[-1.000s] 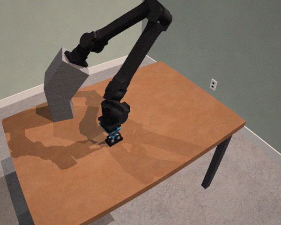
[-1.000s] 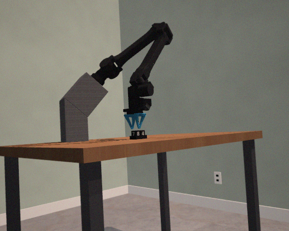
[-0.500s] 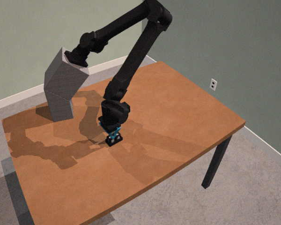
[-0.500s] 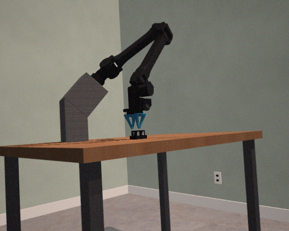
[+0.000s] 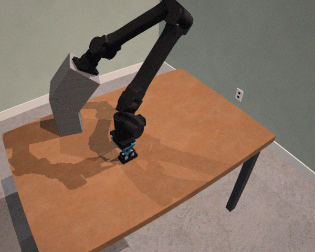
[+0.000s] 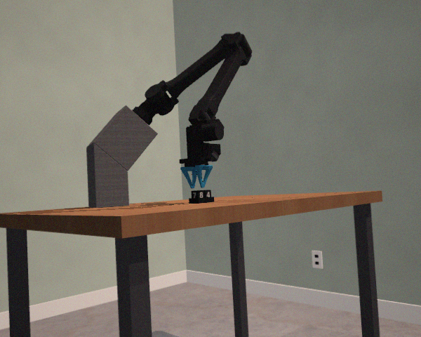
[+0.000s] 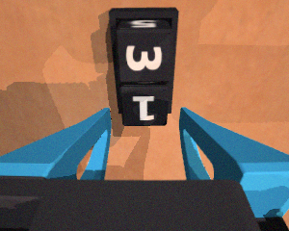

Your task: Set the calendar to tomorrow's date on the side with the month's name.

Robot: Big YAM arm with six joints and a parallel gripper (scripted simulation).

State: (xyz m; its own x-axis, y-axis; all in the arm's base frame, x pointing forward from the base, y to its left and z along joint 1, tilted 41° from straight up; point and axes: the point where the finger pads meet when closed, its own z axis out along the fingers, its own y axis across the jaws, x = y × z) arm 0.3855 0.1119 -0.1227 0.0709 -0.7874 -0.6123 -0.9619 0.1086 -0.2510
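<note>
My hand is 5 cm above the black tray and 2 cm to the right of it.
</note>
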